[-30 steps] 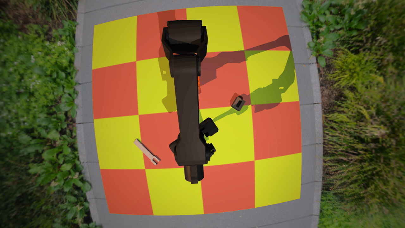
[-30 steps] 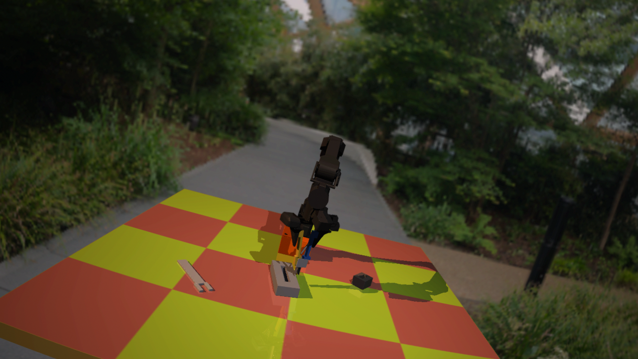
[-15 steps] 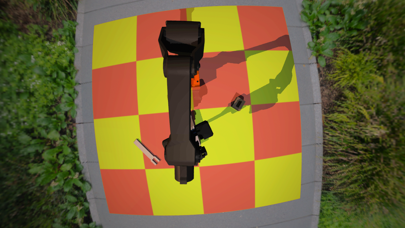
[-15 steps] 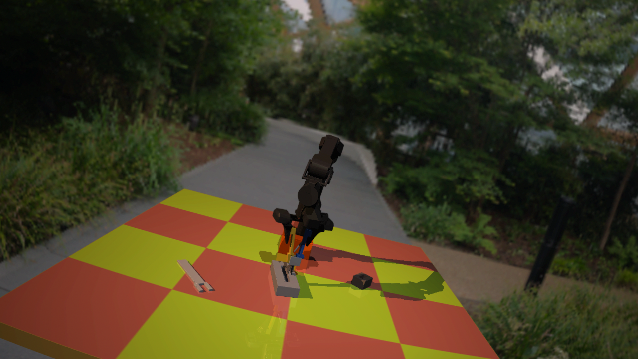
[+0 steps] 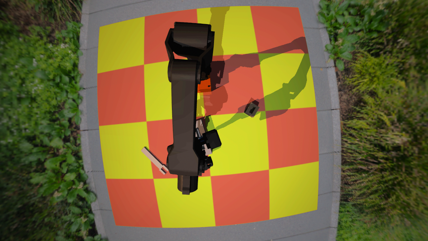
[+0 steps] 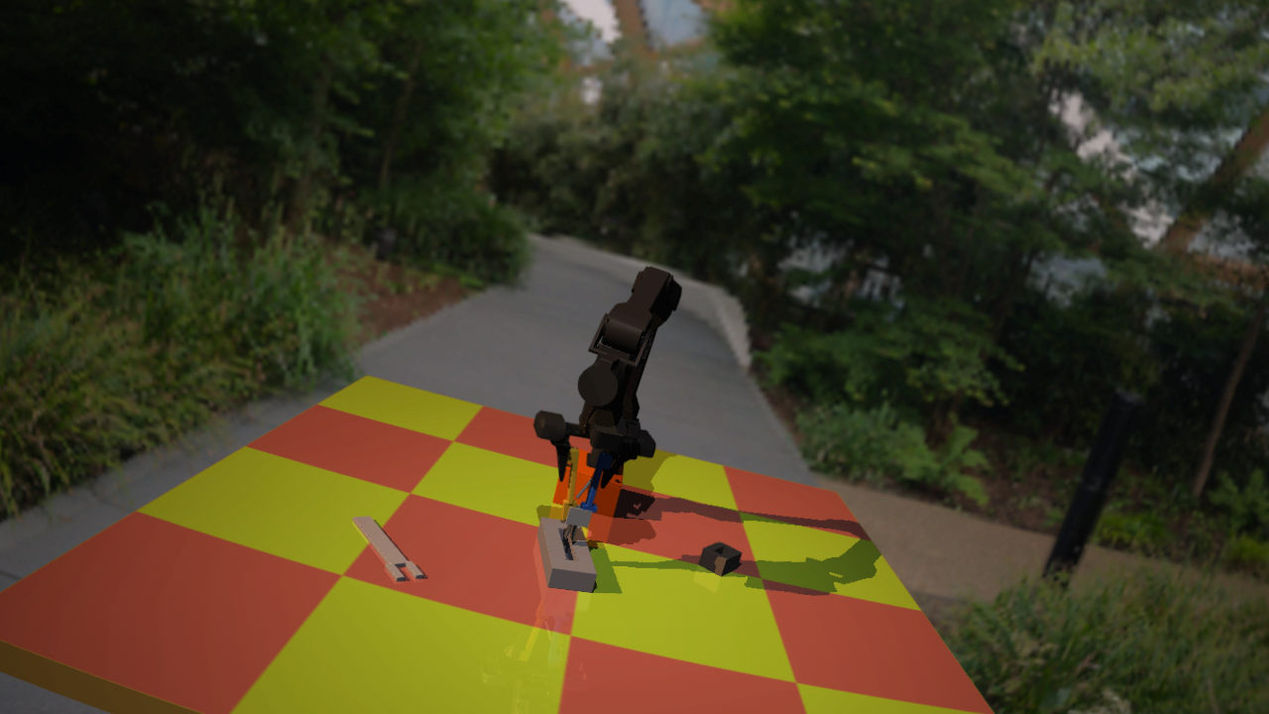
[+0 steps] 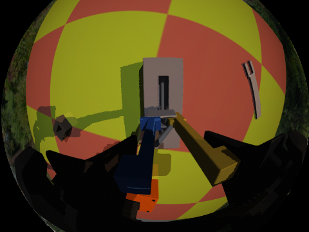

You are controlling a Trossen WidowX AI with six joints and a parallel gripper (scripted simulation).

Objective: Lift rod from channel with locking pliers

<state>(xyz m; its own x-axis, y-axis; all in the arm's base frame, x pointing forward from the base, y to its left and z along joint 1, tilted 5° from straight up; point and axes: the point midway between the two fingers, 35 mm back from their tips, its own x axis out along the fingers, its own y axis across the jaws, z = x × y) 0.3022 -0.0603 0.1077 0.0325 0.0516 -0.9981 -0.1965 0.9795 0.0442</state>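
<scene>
My gripper tip is 20 mm to the left of the yellow handle. Round my gripper tip: thin grey rod (130 mm below); then forked strip (110 mm ahead, 260 mm to the right, 140 mm below); then grey channel block (120 mm below).
</scene>
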